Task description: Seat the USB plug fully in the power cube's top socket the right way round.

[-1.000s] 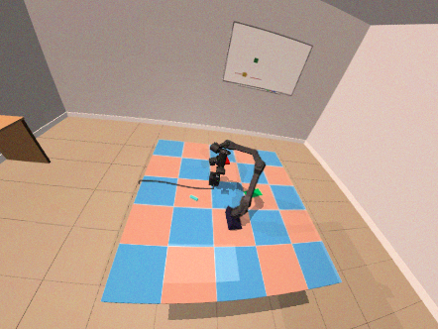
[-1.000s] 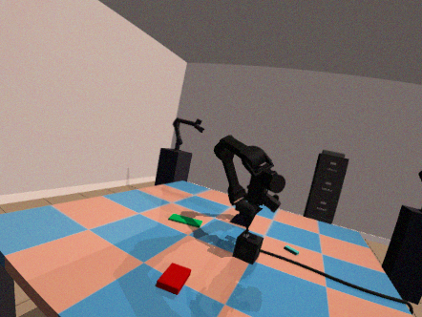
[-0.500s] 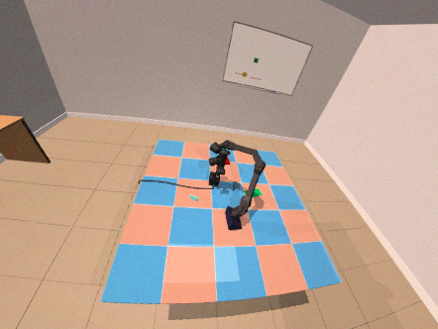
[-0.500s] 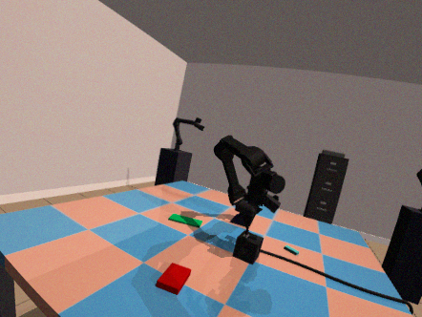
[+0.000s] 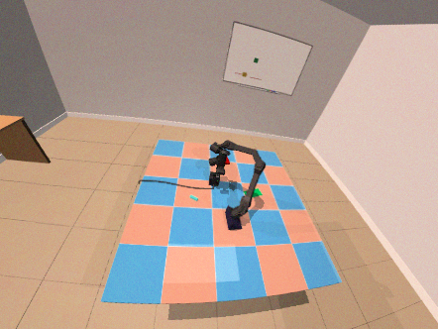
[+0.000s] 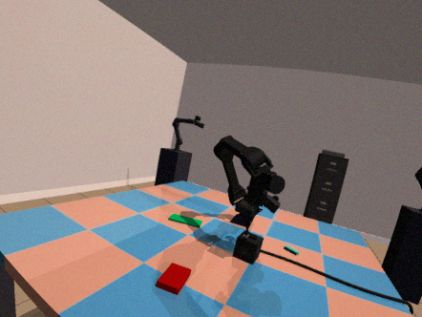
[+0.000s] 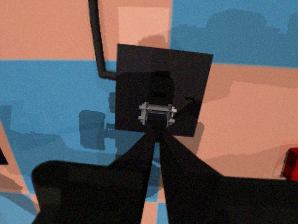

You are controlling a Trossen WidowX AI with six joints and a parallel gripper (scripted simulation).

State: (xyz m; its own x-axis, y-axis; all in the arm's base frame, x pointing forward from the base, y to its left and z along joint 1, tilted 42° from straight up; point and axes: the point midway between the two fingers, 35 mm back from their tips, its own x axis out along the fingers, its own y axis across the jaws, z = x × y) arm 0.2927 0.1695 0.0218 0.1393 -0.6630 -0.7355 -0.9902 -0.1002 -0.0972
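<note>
Right now the USB plug is 20 mm below my gripper tip. From my gripper tip the other things lie so: USB socket 40 mm below; red block 290 mm ahead, 80 mm to the right, 100 mm below; small teal piece 180 mm behind, 160 mm to the left, 100 mm below.
</note>
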